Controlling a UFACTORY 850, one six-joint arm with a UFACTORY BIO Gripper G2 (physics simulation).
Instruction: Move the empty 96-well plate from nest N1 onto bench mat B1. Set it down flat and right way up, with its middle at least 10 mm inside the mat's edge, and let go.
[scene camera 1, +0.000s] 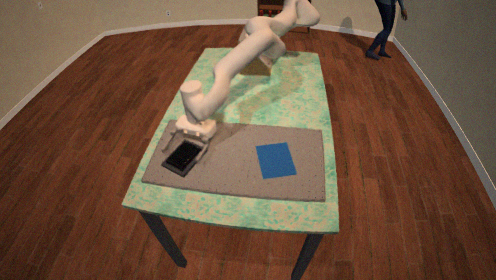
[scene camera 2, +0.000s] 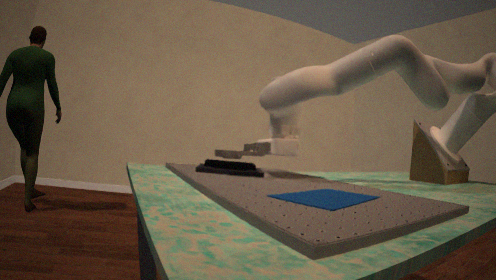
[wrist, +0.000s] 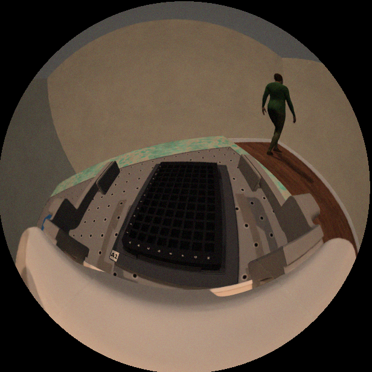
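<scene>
The black 96-well plate (scene camera 1: 186, 153) (scene camera 2: 230, 164) (wrist: 175, 210) sits flat and upright in the dark grey nest N1 (scene camera 1: 173, 169) (scene camera 2: 230, 173) (wrist: 230, 225) at the left of the breadboard. An A1 label shows at the nest's near left corner in the wrist view. My gripper (scene camera 1: 181, 155) (scene camera 2: 237, 151) (wrist: 179, 175) is open and empty. Its fingers stand wide, one to each side of the plate, and a little above it in scene camera 2. The blue bench mat B1 (scene camera 1: 276, 160) (scene camera 2: 325, 199) lies flat on the breadboard; a sliver of blue shows at the wrist view's left edge.
The grey perforated breadboard (scene camera 1: 230, 165) (scene camera 2: 400, 210) (wrist: 135, 180) lies on the green patterned table (scene camera 1: 235, 212) (scene camera 2: 185, 230). The arm's wedge base (scene camera 1: 257, 68) (scene camera 2: 435, 167) stands at the far end. A person in green (scene camera 2: 30, 90) (wrist: 276, 102) and one in blue (scene camera 1: 386, 25) are on the floor beyond the table.
</scene>
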